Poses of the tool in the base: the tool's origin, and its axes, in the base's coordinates. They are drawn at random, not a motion.
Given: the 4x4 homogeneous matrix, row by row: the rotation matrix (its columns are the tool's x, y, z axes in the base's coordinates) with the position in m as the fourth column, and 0 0 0 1 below. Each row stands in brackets.
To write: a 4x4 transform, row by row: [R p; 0 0 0 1], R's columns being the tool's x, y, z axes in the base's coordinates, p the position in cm. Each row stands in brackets. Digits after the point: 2 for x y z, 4 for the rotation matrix.
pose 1, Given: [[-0.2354 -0.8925 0.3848 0.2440], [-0.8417 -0.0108 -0.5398 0.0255], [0.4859 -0.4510 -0.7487 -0.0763], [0 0 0 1]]
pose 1, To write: [[-0.2354 -0.8925 0.3848 24.40], [-0.8417 -0.0108 -0.5398 2.55], [0.4859 -0.4510 -0.7487 -7.63], [0 0 0 1]]
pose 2, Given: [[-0.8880 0.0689 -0.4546 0.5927], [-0.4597 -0.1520 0.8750 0.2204], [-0.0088 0.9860 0.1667 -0.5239], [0 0 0 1]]
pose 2, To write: [[-0.8880 0.0689 -0.4546 59.27], [-0.4597 -0.1520 0.8750 22.04], [-0.0088 0.9860 0.1667 -52.39], [0 0 0 1]]
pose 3, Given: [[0.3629 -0.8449 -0.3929 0.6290], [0.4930 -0.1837 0.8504 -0.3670], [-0.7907 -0.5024 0.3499 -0.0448], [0 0 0 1]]
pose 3, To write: [[0.3629 -0.8449 -0.3929 62.90], [0.4930 -0.1837 0.8504 -36.70], [-0.7907 -0.5024 0.3499 -4.48], [0 0 0 1]]
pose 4, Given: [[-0.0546 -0.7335 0.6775 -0.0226], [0.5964 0.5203 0.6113 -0.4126], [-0.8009 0.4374 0.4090 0.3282], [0 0 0 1]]
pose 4, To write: [[-0.0546 -0.7335 0.6775 -2.26], [0.5964 0.5203 0.6113 -41.26], [-0.8009 0.4374 0.4090 32.82], [0 0 0 1]]
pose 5, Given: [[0.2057 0.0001 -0.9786 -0.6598], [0.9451 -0.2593 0.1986 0.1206], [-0.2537 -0.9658 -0.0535 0.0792], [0 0 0 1]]
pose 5, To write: [[0.2057 0.0001 -0.9786 -65.98], [0.9451 -0.2593 0.1986 12.06], [-0.2537 -0.9658 -0.0535 7.92], [0 0 0 1]]
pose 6, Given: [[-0.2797 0.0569 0.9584 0.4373], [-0.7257 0.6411 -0.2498 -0.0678], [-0.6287 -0.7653 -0.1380 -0.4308], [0 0 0 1]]
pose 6, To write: [[-0.2797 0.0569 0.9584 43.73], [-0.7257 0.6411 -0.2498 -6.78], [-0.6287 -0.7653 -0.1380 -43.08], [0 0 0 1]]
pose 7, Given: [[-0.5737 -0.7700 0.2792 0.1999], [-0.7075 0.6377 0.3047 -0.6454], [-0.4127 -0.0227 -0.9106 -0.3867], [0 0 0 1]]
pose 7, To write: [[-0.5737 -0.7700 0.2792 19.99], [-0.7075 0.6377 0.3047 -64.54], [-0.4127 -0.0227 -0.9106 -38.67], [0 0 0 1]]
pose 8, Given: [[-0.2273 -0.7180 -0.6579 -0.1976], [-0.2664 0.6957 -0.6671 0.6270], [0.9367 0.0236 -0.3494 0.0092], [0 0 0 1]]
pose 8, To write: [[-0.2273 -0.7180 -0.6579 -19.76], [-0.2664 0.6957 -0.6671 62.70], [0.9367 0.0236 -0.3494 0.92], [0 0 0 1]]
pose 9, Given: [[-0.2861 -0.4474 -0.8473 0.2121], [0.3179 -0.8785 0.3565 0.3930], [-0.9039 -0.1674 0.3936 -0.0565], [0 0 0 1]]
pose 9, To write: [[-0.2861 -0.4474 -0.8473 21.21], [0.3179 -0.8785 0.3565 39.30], [-0.9039 -0.1674 0.3936 -5.65], [0 0 0 1]]
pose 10, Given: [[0.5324 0.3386 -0.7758 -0.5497], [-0.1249 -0.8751 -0.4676 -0.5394], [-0.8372 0.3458 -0.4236 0.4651], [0 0 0 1]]
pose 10, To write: [[0.5324 0.3386 -0.7758 -54.97], [-0.1249 -0.8751 -0.4676 -53.94], [-0.8372 0.3458 -0.4236 46.51], [0 0 0 1]]
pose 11, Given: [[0.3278 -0.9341 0.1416 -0.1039], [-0.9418 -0.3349 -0.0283 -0.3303], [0.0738 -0.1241 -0.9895 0.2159], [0 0 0 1]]
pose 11, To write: [[0.3278 -0.9341 0.1416 -10.39], [-0.9418 -0.3349 -0.0283 -33.03], [0.0738 -0.1241 -0.9895 21.59], [0 0 0 1]]
